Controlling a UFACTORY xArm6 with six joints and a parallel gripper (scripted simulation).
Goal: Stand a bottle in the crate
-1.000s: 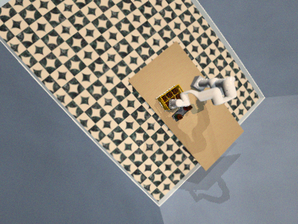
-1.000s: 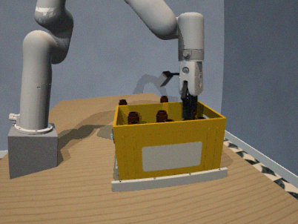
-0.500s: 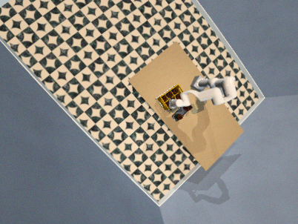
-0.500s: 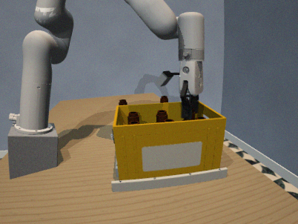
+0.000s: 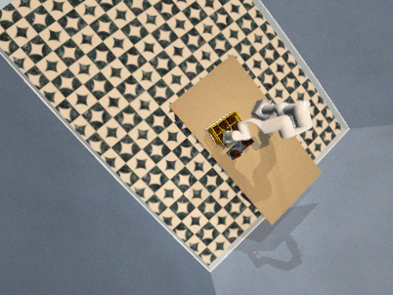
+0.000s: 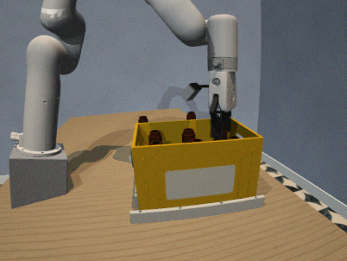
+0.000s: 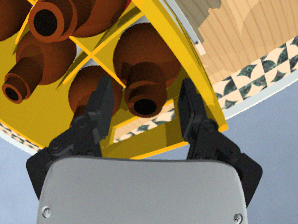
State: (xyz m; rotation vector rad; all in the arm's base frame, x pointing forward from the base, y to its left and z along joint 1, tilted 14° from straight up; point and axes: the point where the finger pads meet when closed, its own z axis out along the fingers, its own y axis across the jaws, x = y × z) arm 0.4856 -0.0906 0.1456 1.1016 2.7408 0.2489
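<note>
Right now my hand is 9 cm past the yellow crate, 8 cm above it and 4 cm to the left of it. Round my hand: grey tray 21 cm to the left, 15 cm below, 11 cm behind.
</note>
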